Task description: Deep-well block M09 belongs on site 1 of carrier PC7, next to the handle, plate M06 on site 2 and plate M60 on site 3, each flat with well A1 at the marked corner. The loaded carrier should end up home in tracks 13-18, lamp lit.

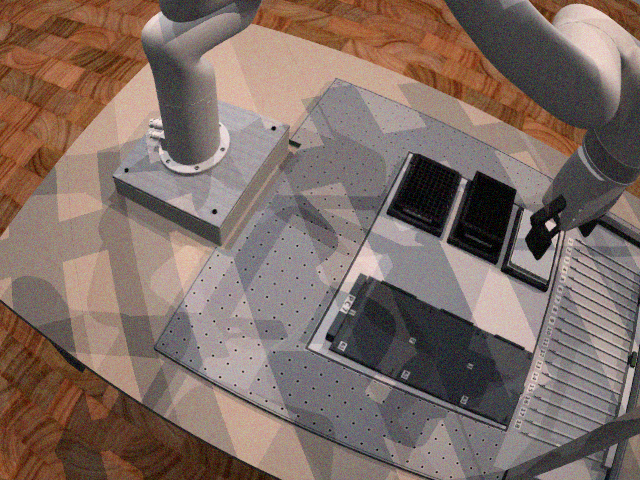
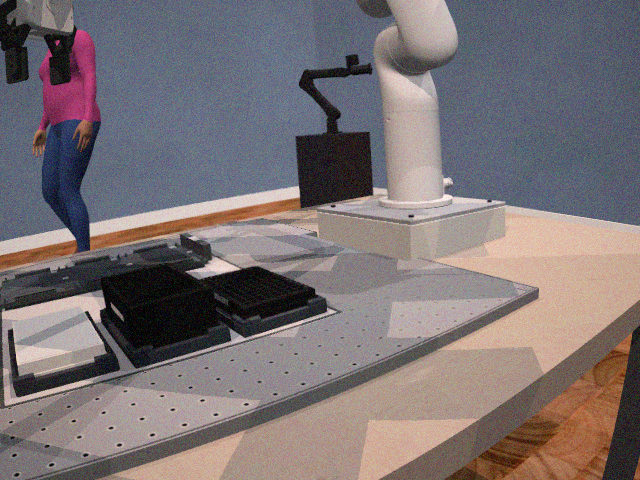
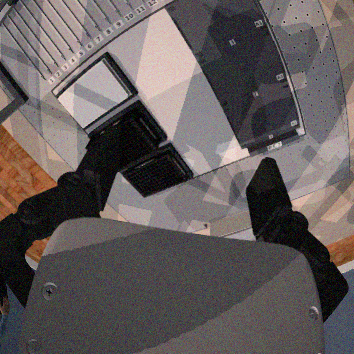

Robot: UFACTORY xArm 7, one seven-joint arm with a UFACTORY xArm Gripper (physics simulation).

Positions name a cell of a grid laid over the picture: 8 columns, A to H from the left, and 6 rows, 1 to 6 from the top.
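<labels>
My gripper is visible in image 1 (G3), likewise in image 2 (A2) and image 3 (E3).
</labels>
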